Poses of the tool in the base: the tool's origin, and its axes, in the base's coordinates. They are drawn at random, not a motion.
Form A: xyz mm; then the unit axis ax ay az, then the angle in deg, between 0 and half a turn.
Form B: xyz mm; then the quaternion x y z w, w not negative. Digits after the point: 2 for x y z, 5 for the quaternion.
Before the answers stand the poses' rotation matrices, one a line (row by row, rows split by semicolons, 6 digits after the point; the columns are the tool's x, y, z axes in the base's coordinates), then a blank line. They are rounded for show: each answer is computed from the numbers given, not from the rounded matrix.
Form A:
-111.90 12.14 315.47 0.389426 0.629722 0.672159 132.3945
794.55 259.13 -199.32 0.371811 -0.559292 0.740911 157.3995
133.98 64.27 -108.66 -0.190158 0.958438 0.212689 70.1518
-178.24 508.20 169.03 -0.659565 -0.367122 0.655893 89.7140
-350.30 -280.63 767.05 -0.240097 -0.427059 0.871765 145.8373
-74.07 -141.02 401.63 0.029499 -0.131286 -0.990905 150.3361
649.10 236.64 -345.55 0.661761 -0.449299 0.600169 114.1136
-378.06 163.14 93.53 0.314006 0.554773 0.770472 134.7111
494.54 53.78 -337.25 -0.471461 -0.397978 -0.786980 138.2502
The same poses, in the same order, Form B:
-0.420330 -0.085831 0.903303; 0.906975 -0.010315 0.421059; -0.026822 0.996256 0.082182
-0.657336 -0.684667 0.314865; -0.115198 -0.321613 -0.939837; 0.744741 -0.654061 0.132536
0.363412 -0.320428 0.874790; 0.079680 0.946240 0.313498; -0.928215 -0.044225 0.369407
0.437846 -0.414953 -0.797562; 0.896817 0.139097 0.419966; -0.063327 -0.899147 0.433040
-0.722100 -0.302157 -0.622312; 0.676913 -0.494158 -0.545524; -0.142687 -0.815174 0.561366
-0.867317 0.483172 -0.119606; -0.497648 -0.836730 0.228535; 0.010344 0.257734 0.966160
0.208295 -0.966598 0.149339; 0.128995 -0.124204 -0.983836; 0.969522 0.224192 0.098816
-0.535564 -0.250787 0.806397; 0.844305 -0.179231 0.505000; 0.017884 0.951305 0.307731
-0.357953 0.851649 0.382836; -0.196418 -0.469507 0.860804; 0.912847 0.232931 0.335341

-111.90 12.14 315.47 0.35630 0.57616 0.61499 0.40359
794.55 259.13 -199.32 0.36460 -0.54845 0.72655 0.19595
133.98 64.27 -108.66 -0.10928 0.55078 0.12222 0.81839
-178.24 508.20 169.03 -0.46522 -0.25895 0.46263 0.70887
-350.30 -280.63 767.05 -0.22951 -0.40822 0.83331 0.29373
-74.07 -141.02 401.63 0.02852 -0.12691 -0.95789 0.25598
649.10 236.64 -345.55 0.55536 -0.37706 0.50367 0.54381
-378.06 163.14 93.53 0.28980 0.51201 0.71108 0.38501
494.54 53.78 -337.25 -0.44051 -0.37186 -0.73532 0.35633

